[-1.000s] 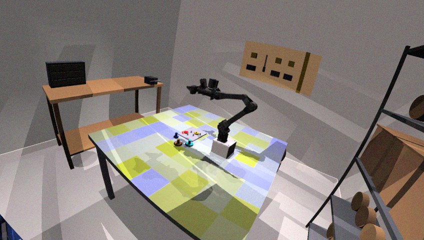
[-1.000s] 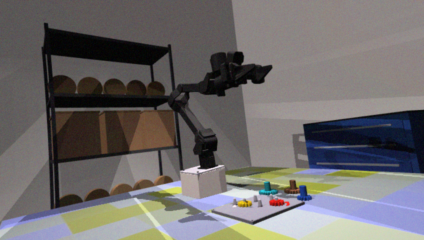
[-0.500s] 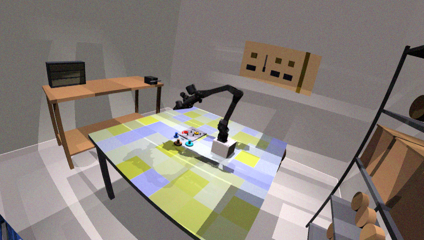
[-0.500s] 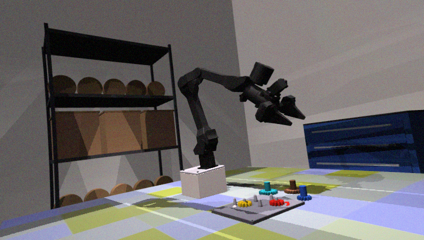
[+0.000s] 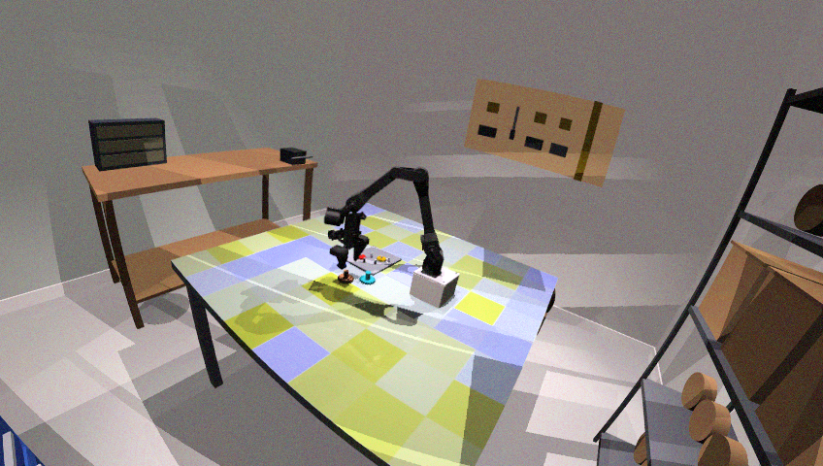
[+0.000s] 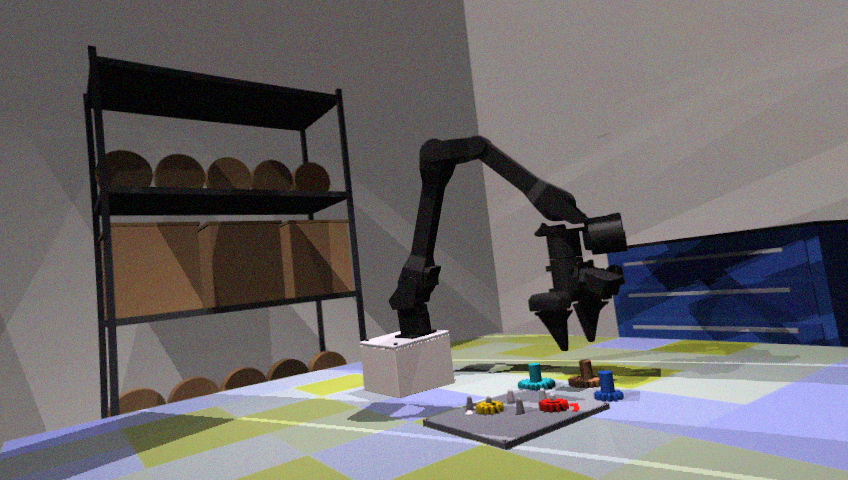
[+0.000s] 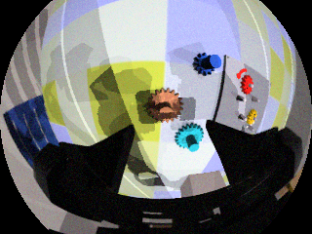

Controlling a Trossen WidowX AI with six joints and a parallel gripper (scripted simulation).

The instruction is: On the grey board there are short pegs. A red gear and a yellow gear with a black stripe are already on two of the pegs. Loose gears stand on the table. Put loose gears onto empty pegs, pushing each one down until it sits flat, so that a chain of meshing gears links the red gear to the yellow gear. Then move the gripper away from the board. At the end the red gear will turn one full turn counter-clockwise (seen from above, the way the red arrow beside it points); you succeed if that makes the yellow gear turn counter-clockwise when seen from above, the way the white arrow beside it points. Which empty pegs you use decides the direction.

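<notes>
Right now my gripper tip is 50 mm above the brown gear. Also, from my gripper tip: red gear: 170 mm to the right, 70 mm ahead, 50 mm below; blue gear: 80 mm ahead, 60 mm to the right, 50 mm below; teal gear: 60 mm behind, 50 mm to the right, 50 mm below.
</notes>
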